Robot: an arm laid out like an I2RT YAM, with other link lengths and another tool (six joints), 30 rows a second.
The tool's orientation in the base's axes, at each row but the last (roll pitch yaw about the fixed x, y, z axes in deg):
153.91, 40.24, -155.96
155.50, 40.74, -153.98
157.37, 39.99, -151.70
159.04, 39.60, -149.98
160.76, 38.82, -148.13
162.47, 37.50, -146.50
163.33, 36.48, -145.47
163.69, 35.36, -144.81
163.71, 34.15, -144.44
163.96, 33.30, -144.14
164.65, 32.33, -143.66
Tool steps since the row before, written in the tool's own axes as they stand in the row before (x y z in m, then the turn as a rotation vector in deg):
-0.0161, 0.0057, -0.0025, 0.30, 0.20, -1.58
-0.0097, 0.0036, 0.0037, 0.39, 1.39, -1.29
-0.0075, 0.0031, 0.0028, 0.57, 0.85, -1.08
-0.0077, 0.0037, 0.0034, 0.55, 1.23, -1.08
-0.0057, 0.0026, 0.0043, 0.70, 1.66, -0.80
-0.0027, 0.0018, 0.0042, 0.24, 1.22, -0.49
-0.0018, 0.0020, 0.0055, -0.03, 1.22, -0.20
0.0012, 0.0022, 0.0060, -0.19, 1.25, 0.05
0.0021, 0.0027, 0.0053, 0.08, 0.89, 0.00
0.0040, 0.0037, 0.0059, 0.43, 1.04, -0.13
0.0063, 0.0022, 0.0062, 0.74, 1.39, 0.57
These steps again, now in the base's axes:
0.0068, 0.0074, 0.0140, -0.89, -0.96, 0.96
0.0056, 0.0081, 0.0049, -1.61, 0.03, 1.07
0.0040, 0.0066, 0.0038, -1.31, -0.29, 0.65
0.0038, 0.0076, 0.0035, -1.55, -0.01, 0.77
0.0034, 0.0067, 0.0011, -1.84, 0.39, 0.58
0.0019, 0.0048, -0.0011, -1.14, 0.46, 0.52
0.0015, 0.0053, -0.0027, -0.88, 0.75, 0.45
-0.0006, 0.0043, -0.0049, -0.72, 0.98, 0.36
-0.0018, 0.0037, -0.0048, -0.66, 0.57, 0.16
-0.0037, 0.0037, -0.0061, -1.04, 0.44, 0.11
-0.0042, 0.0016, -0.0079, -1.31, 0.89, -0.55

